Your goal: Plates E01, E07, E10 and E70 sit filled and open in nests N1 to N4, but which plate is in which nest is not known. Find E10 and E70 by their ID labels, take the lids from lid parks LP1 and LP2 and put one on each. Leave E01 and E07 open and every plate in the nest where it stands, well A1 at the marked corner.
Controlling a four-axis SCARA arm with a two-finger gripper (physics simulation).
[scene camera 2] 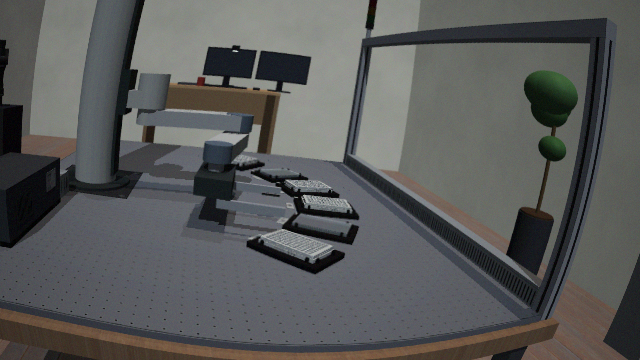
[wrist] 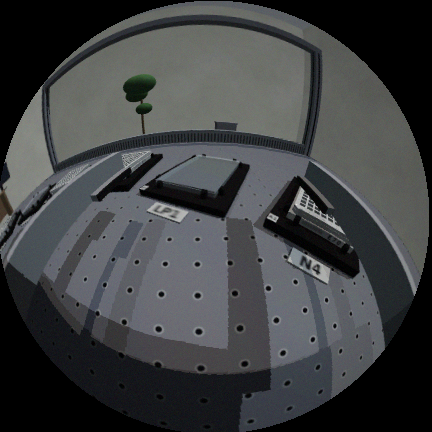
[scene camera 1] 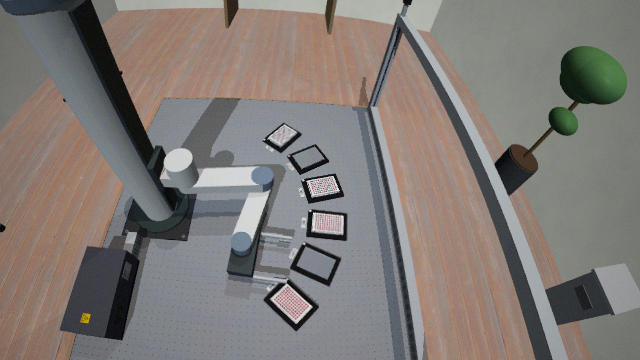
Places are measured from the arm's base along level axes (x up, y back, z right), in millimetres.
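Where they show: gripper, between the fingertips: (scene camera 2: pixel 282 201) (wrist: pixel 212 157) (scene camera 1: pixel 289 259); arm's base, origin of its link: (scene camera 2: pixel 95 183) (scene camera 1: pixel 162 207).
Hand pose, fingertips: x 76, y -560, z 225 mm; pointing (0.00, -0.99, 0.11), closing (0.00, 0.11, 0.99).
Observation:
Each offset is from my fingertips to the top centre of the thing. "spot": to the spot under its first point. Level surfaces: height alone.
My gripper (scene camera 1: pixel 289 260) (scene camera 2: pixel 285 201) (wrist: pixel 212 157) is open and empty, its fingers pointing at lid park LP1 @(dx -44, dy -104, dz -6 mm) (wrist: pixel 200 204). A clear lid @(dx -46, dy -104, dz -6 mm) (scene camera 1: pixel 316 262) (scene camera 2: pixel 320 225) (wrist: pixel 202 172) lies flat in LP1. The open plate in N4 @(dx -37, dy -8, dz +151 mm) (scene camera 1: pixel 291 302) (scene camera 2: pixel 295 244) (wrist: pixel 317 215) stands to the right in the wrist view, partly behind the right finger; its small label appears to read E70. Another lid @(dx -46, dy -83, dz -519 mm) (scene camera 1: pixel 308 158) (scene camera 2: pixel 280 173) lies in the farther lid park. Three more open plates, one @(dx -37, dy -156, dz -173 mm) (scene camera 1: pixel 327 223) (scene camera 2: pixel 325 203) beside LP1, one @(dx -37, dy -145, dz -355 mm) (scene camera 1: pixel 322 186) (scene camera 2: pixel 307 186) beyond it and one @(dx -37, dy +45, dz -650 mm) (scene camera 1: pixel 282 135) (scene camera 2: pixel 246 161) farthest, have unreadable labels.
The nests and lid parks form an arc on the perforated table @(dx -63 mm) (scene camera 1: pixel 190 310) (scene camera 2: pixel 150 280). A grey frame (scene camera 1: pixel 387 65) (scene camera 2: pixel 480 32) stands along the side beyond them. A dark box @(spot: dx +52, dy +664, dz +180 mm) (scene camera 1: pixel 97 290) (scene camera 2: pixel 25 195) stands near the arm's column (scene camera 1: pixel 107 120) (scene camera 2: pixel 102 95).

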